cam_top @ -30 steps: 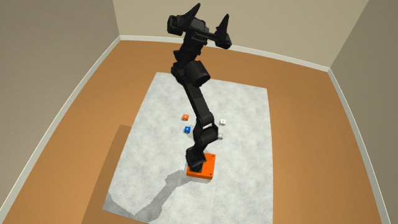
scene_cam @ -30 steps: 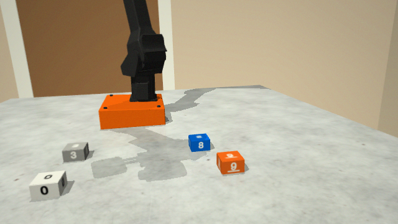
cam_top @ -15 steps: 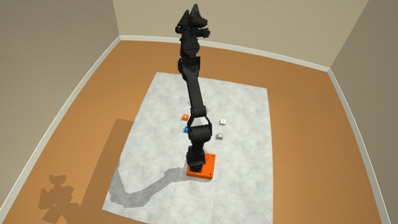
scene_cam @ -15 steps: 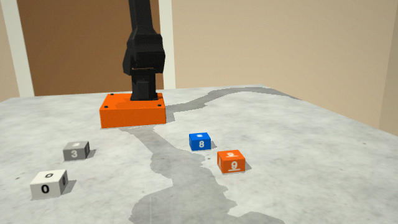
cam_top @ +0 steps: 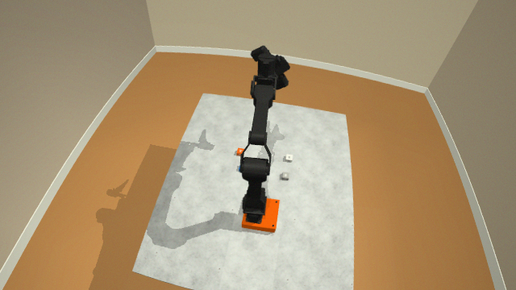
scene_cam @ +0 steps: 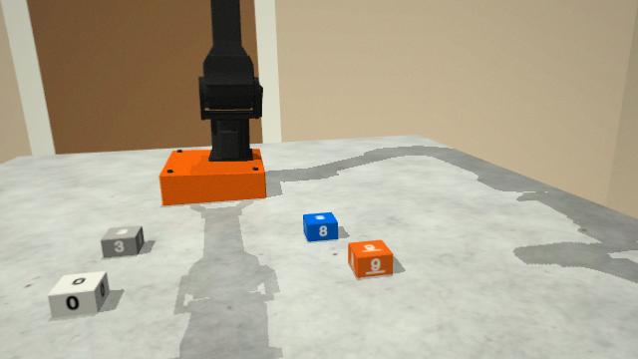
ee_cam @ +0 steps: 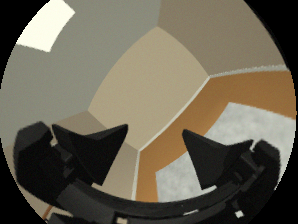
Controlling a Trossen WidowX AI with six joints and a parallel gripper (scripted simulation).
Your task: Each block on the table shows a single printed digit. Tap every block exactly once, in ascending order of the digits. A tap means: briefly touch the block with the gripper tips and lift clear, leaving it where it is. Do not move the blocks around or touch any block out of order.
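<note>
The white block lies 14 cm behind my gripper tip, 14 cm to the right of it and 45 cm below it. Also, from my gripper tip: grey block (25 cm behind, 14 cm to the right, 45 cm below); then orange block (15 cm behind, 10 cm to the left, 45 cm below); then blue block (24 cm behind, 7 cm to the left, 45 cm below).
</note>
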